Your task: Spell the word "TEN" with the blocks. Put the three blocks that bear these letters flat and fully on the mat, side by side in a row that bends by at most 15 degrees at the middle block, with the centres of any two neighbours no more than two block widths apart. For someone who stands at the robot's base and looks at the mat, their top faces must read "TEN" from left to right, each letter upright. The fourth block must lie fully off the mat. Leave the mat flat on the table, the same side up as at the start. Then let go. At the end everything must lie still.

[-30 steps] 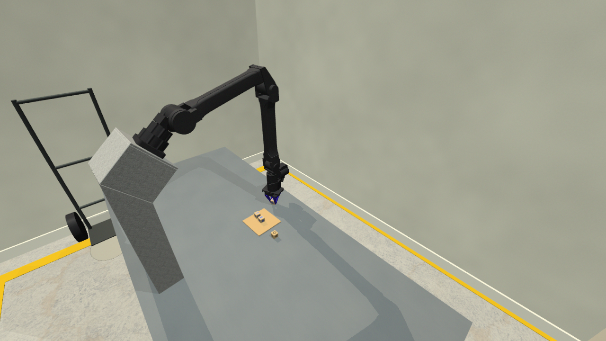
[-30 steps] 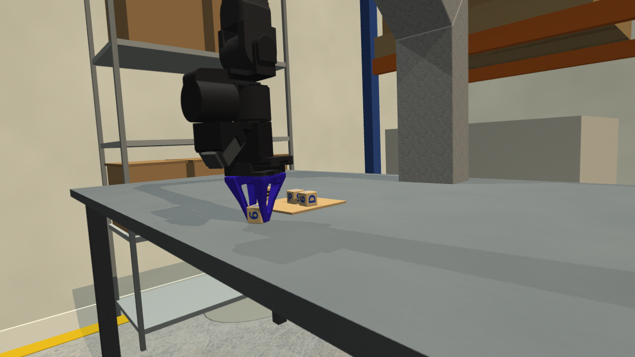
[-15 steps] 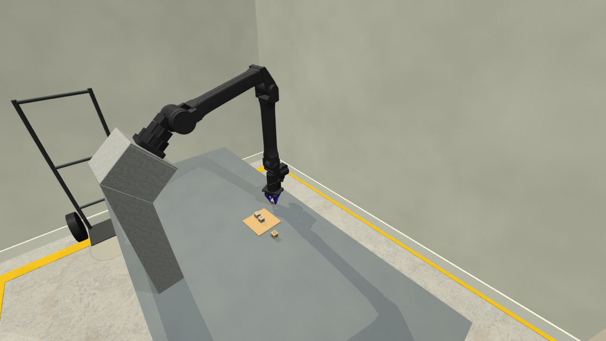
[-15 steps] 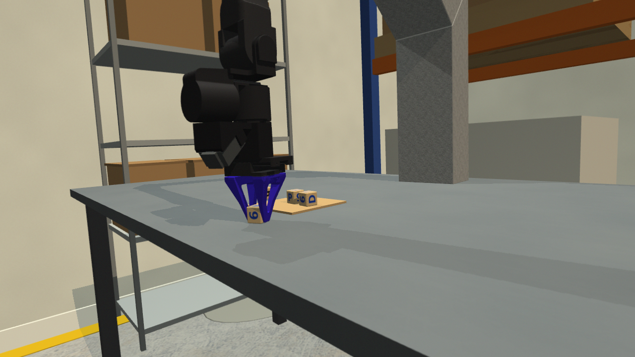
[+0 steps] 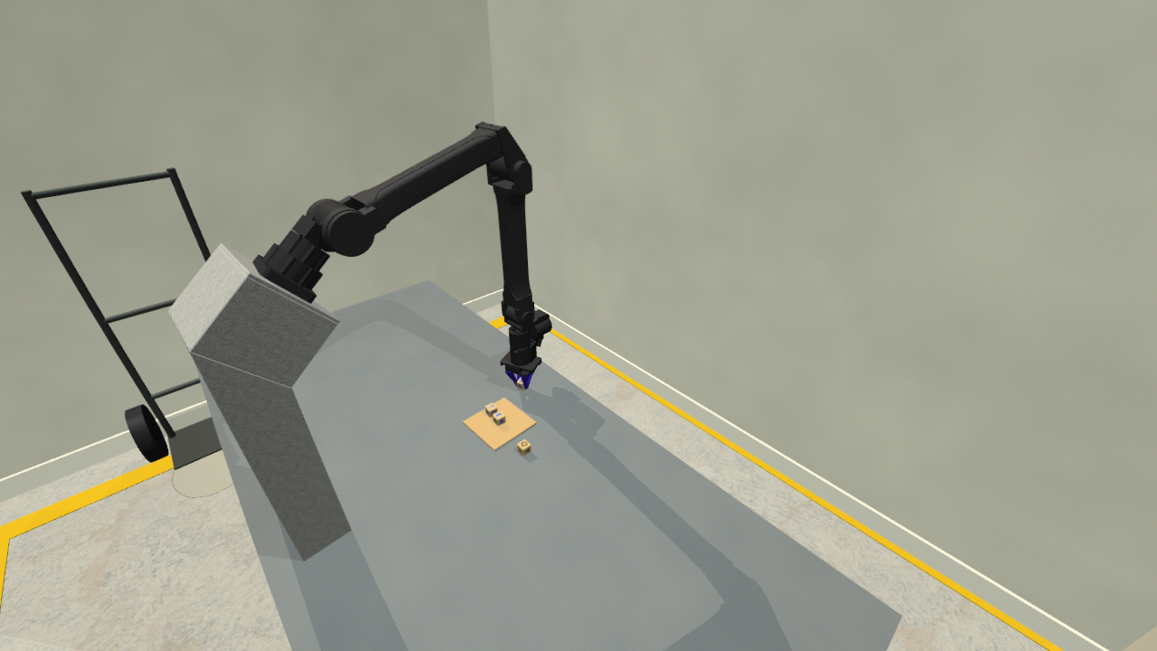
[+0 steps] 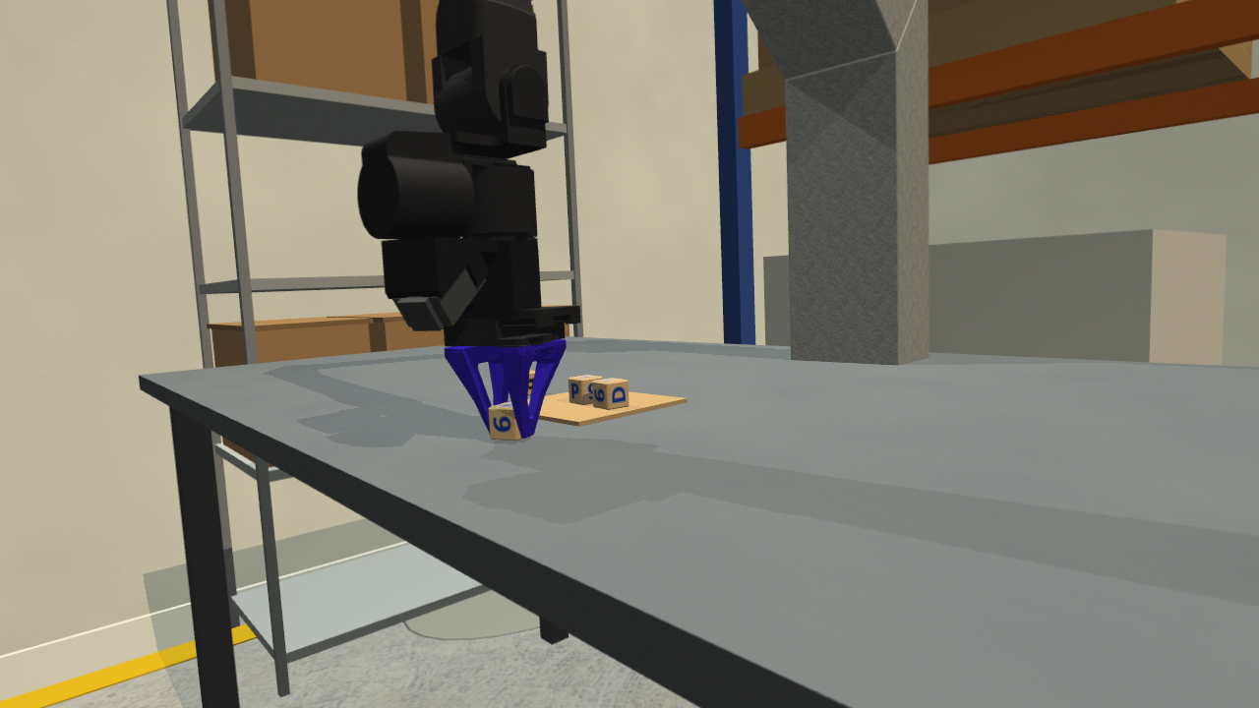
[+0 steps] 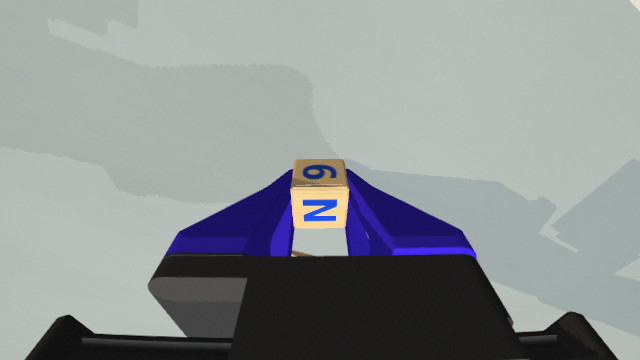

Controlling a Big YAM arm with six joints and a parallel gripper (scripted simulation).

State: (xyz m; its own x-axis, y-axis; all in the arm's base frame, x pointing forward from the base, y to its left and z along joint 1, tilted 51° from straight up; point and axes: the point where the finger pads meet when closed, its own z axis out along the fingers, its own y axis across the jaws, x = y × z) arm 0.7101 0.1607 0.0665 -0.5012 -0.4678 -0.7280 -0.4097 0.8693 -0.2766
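The tan mat is 11 cm to the right of my hand, 11 cm behind it and 1 cm below it.
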